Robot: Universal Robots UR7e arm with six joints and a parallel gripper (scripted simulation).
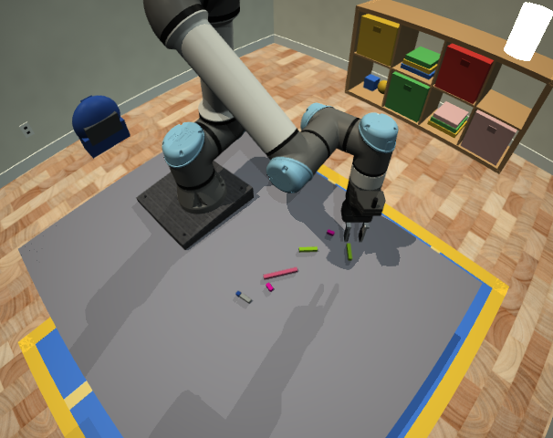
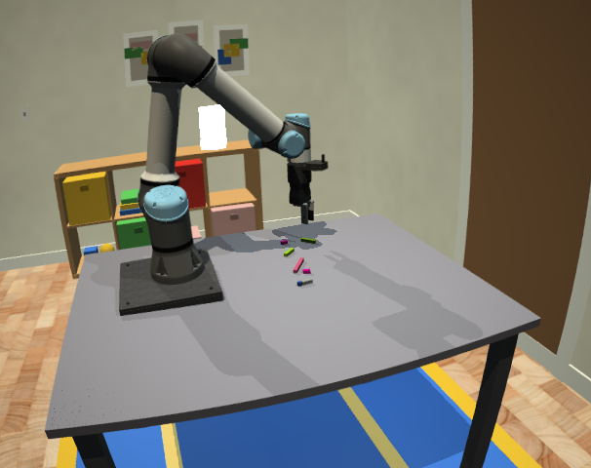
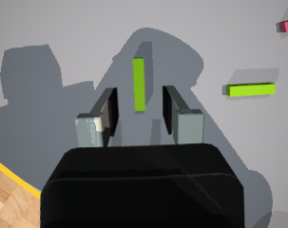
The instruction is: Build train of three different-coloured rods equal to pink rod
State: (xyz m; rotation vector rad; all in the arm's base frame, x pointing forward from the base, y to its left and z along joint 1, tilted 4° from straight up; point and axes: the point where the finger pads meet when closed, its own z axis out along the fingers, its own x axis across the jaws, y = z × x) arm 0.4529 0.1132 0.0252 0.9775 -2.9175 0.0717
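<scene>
Now: the lime rod 8 cm below my hand. Round my hand: blue rod: 28 cm to the right, 16 cm behind, 8 cm below; pink rod: 17 cm to the right, 11 cm behind, 8 cm below; grey rod: 28 cm to the right, 13 cm behind, 8 cm below.
</scene>
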